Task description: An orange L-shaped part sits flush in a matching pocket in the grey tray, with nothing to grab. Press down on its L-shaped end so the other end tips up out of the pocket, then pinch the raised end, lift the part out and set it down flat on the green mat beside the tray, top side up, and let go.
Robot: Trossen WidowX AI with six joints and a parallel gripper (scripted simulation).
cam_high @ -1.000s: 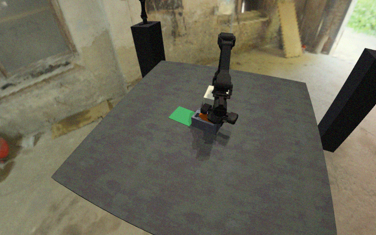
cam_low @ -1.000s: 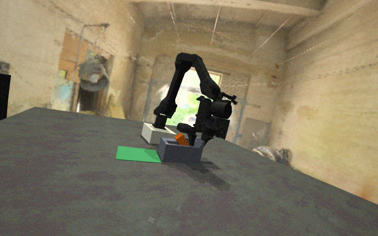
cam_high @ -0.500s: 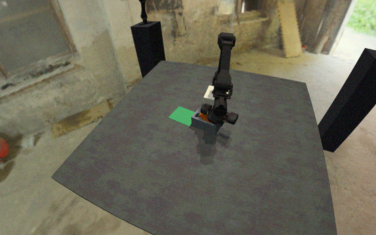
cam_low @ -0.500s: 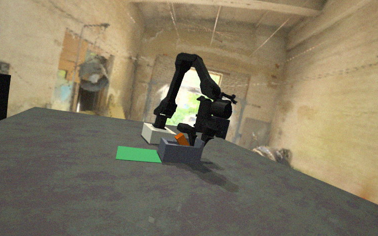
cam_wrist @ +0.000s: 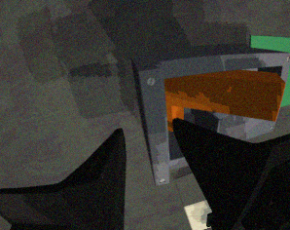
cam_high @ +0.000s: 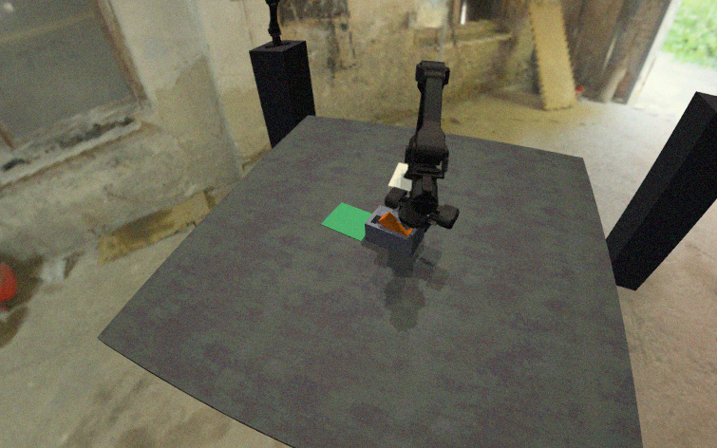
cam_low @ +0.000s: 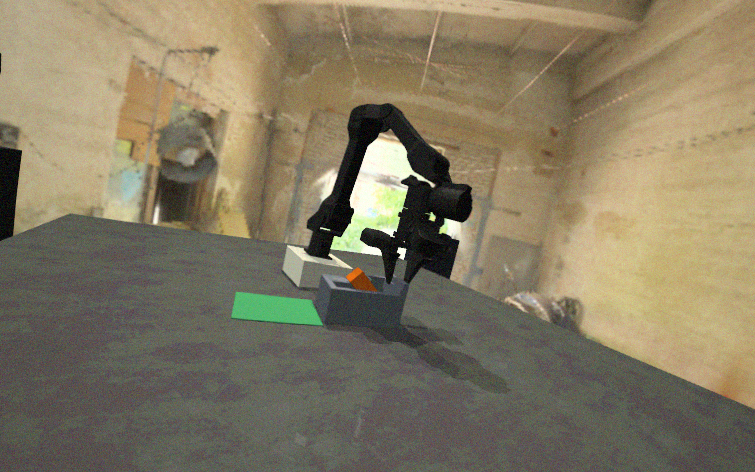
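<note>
Now: the orange L-shaped part 10 mm behind my gripper tip, 50 mm to the right of it and 30 mm below it. The rest, counted from my gripper tip: green mat 30 mm behind, 230 mm to the right, 90 mm below.
</note>
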